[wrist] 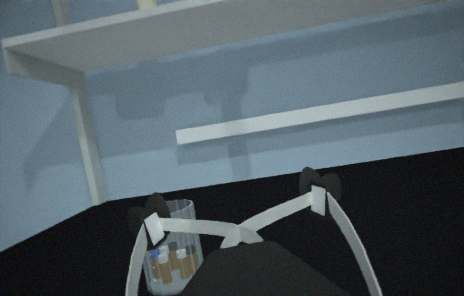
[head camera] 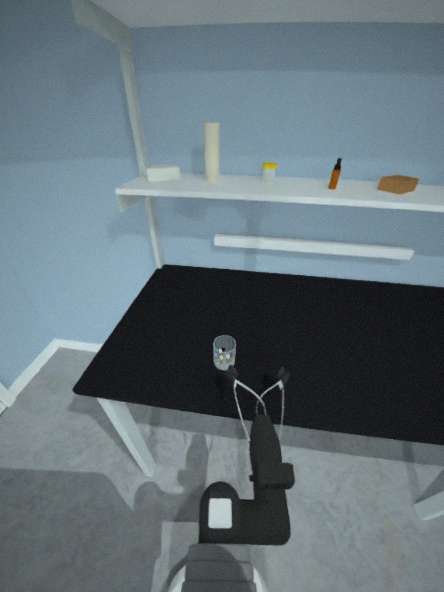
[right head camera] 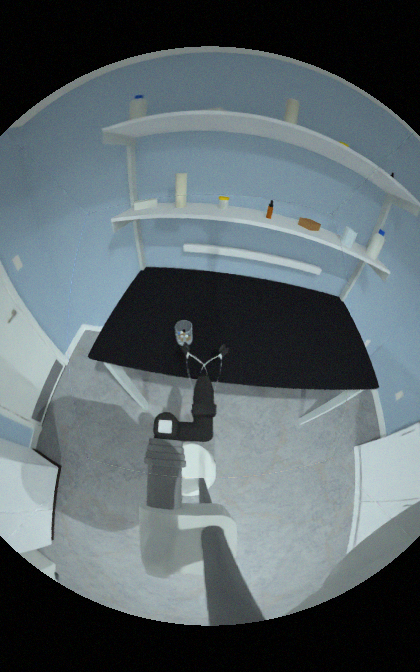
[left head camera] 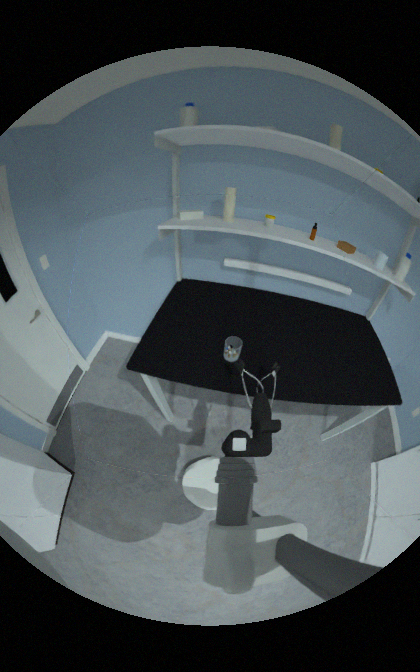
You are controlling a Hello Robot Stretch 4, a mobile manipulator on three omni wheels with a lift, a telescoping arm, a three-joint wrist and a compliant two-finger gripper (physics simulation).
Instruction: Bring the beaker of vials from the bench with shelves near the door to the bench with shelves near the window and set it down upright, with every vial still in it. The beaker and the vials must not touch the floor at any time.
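Note:
A clear beaker [head camera: 224,353] [left head camera: 232,349] [right head camera: 183,333] [wrist: 172,270] with several small brown vials stands upright on the black-topped bench [head camera: 320,340] [left head camera: 310,330] [right head camera: 280,320] [wrist: 400,225], left of its middle and towards the front. The vials [wrist: 175,261] have white, blue and dark caps and lie low inside the beaker. My gripper [head camera: 258,374] [left head camera: 258,368] [right head camera: 205,349] [wrist: 234,197] is open, its fingers wide apart over the bench's front part with nothing between them. The left fingertip is close to the beaker's near right side and partly hides it in the wrist view; whether they touch I cannot tell.
A shelf [head camera: 295,192] [wrist: 150,37] with a cream cylinder [head camera: 212,152], a yellow-lidded jar [head camera: 269,172] and an orange bottle [head camera: 335,175] hangs above the bench. A white bar [head camera: 310,246] runs along the wall. A door [left head camera: 30,340] is at the left; white cabinets [left head camera: 395,505] stand at the right.

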